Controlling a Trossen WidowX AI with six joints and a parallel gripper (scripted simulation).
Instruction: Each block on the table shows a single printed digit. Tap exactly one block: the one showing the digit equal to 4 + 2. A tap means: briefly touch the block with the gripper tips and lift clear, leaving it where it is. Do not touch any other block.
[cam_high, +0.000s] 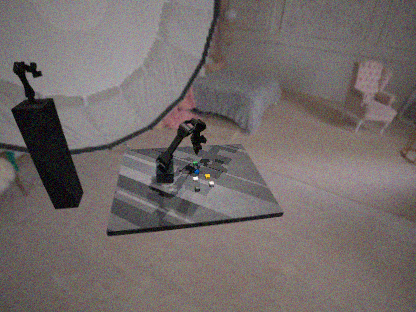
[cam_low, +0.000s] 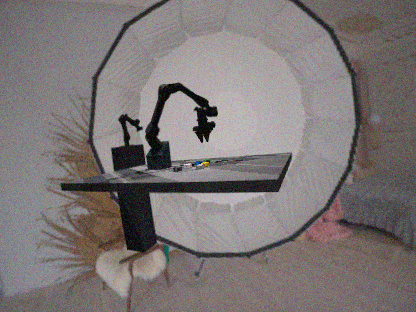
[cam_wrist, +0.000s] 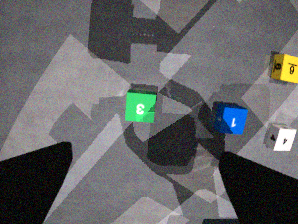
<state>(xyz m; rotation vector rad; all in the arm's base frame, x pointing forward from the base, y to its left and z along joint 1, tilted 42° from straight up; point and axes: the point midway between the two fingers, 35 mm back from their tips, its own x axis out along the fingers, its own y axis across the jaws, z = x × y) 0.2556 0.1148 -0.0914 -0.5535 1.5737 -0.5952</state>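
The yellow block lies 18 cm to the right of my gripper tip, 12 cm below it and 6 cm ahead of it. Also, from my gripper tip: blue block 12 cm below, 11 cm to the right, 1 cm behind; white block 20 cm to the right, 12 cm below, 3 cm behind; green block 12 cm below, 1 cm to the left.
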